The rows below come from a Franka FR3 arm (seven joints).
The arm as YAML. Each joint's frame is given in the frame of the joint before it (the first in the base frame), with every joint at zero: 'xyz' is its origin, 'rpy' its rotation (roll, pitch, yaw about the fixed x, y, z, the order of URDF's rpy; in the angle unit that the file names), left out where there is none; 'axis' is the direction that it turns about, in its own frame. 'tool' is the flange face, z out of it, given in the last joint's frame.
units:
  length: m
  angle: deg
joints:
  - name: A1
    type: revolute
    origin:
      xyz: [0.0, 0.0, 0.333]
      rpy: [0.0, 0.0, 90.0]
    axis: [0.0, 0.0, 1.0]
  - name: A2
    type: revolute
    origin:
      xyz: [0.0, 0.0, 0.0]
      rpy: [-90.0, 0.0, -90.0]
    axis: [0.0, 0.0, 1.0]
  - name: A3
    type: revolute
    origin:
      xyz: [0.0, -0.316, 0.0]
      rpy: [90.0, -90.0, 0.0]
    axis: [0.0, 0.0, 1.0]
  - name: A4
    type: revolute
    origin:
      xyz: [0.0, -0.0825, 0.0]
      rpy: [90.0, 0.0, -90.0]
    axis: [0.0, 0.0, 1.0]
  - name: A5
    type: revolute
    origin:
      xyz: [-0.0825, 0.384, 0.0]
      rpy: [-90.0, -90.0, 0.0]
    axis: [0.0, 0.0, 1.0]
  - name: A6
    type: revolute
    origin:
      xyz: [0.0, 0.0, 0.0]
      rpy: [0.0, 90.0, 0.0]
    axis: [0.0, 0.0, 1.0]
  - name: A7
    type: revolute
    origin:
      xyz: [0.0, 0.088, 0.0]
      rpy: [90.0, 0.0, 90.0]
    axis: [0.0, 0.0, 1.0]
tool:
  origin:
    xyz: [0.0, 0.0, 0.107]
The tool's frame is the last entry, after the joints.
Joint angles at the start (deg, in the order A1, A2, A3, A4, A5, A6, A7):
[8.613 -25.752 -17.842 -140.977 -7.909 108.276 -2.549]
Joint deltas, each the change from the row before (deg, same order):
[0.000 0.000 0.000 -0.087 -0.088 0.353 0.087]
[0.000 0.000 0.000 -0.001 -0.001 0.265 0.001]
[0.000 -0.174 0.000 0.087 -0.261 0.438 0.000]
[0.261 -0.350 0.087 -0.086 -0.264 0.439 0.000]
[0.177 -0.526 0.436 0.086 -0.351 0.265 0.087]
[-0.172 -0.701 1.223 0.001 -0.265 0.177 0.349]
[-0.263 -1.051 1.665 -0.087 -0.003 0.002 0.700]
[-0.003 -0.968 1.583 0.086 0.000 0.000 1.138]
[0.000 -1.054 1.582 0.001 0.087 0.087 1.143]
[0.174 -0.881 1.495 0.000 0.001 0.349 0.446]
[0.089 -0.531 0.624 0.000 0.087 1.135 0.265]
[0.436 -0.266 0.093 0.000 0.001 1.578 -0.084]
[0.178 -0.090 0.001 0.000 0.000 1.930 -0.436]
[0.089 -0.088 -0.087 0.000 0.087 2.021 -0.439]
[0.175 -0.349 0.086 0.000 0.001 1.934 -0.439]
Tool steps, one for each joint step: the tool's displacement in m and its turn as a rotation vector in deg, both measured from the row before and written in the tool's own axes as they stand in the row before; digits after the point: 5 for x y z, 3 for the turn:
[0.00043 0.00003 0.00018 -0.091 0.263 0.048]
[0.00049 0.00002 -0.00040 -0.012 0.264 0.001]
[0.00056 0.00052 -0.00249 -0.243 0.684 -0.079]
[0.00003 -0.00206 -0.00228 -0.274 0.692 -0.442]
[-0.00012 -0.00354 -0.00494 -0.506 0.886 -0.576]
[-0.00075 -0.00683 -0.00609 -0.767 0.955 -0.614]
[-0.00205 -0.00958 -0.00787 -0.691 1.092 -0.457]
[-0.00133 -0.01052 -0.00875 -0.692 1.191 -0.169]
[-0.00186 -0.01065 -0.00879 -0.590 1.294 -0.133]
[-0.00107 -0.01118 -0.00805 -0.643 1.395 -0.957]
[0.00097 -0.00482 -0.00604 -0.136 1.734 -0.296]
[0.00251 -0.00351 -0.00454 0.057 1.879 -0.581]
[0.00344 -0.00125 -0.00371 0.071 2.030 -0.607]
[0.00354 -0.00007 -0.00372 0.167 2.103 -0.404]
[0.00302 -0.00164 -0.00568 0.042 2.300 -0.663]

